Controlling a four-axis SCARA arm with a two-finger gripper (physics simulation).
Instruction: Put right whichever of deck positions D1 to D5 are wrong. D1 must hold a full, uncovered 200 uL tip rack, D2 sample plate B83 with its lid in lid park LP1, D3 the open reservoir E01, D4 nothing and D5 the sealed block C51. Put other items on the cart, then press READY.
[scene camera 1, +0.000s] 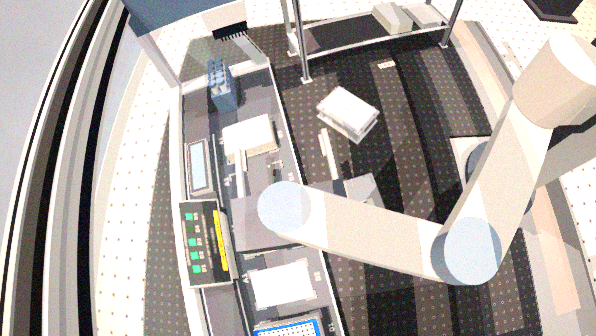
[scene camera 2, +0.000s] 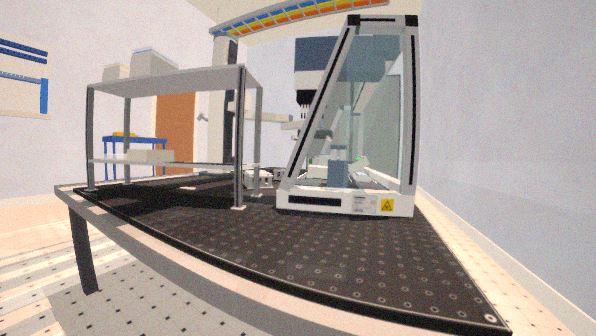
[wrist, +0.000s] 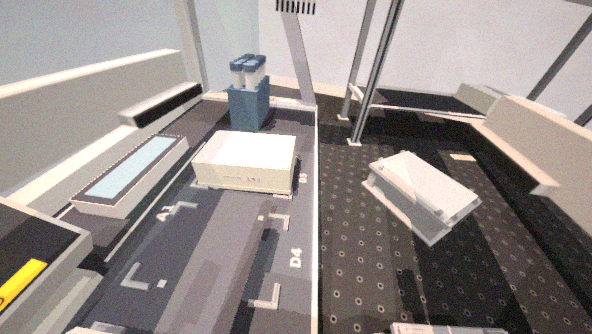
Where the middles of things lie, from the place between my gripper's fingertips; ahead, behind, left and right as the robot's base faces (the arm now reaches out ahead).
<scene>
Now: hand 160 mm past the plate marked RG (scene camera 1: 360, 189), 100 mm to the right of it and 170 mm above it.
</scene>
